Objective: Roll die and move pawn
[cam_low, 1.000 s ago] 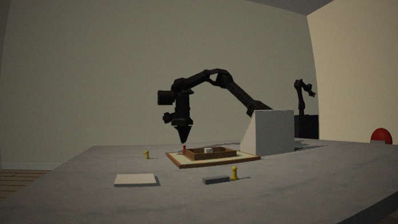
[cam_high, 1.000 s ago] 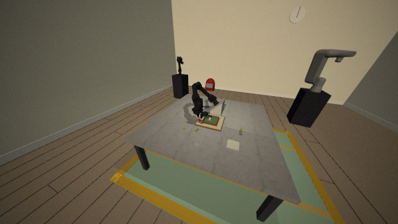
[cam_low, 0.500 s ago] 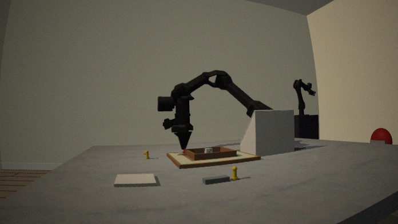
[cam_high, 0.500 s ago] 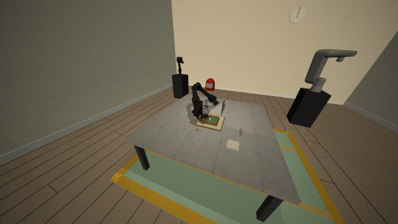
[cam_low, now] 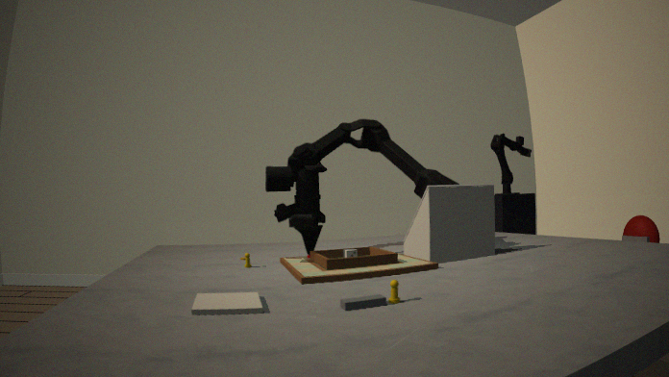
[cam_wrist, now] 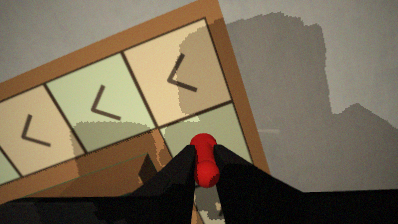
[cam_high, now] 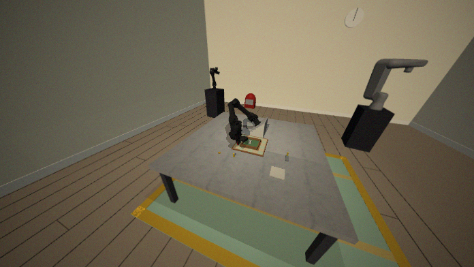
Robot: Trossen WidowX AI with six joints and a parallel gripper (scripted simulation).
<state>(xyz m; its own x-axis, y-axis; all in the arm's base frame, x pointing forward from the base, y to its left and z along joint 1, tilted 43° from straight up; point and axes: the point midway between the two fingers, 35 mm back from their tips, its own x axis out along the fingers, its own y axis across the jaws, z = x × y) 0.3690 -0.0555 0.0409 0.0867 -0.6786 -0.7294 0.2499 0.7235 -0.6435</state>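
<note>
Now: the white die 9 cm to the left of my gripper tip and 8 cm behind it. The rest, counted from my gripper tip: red pawn: 1 cm above; then flat tile: 40 cm to the left, 17 cm ahead, 2 cm below; then dice tray floor: 10 cm to the left, 8 cm behind, 1 cm below.
</note>
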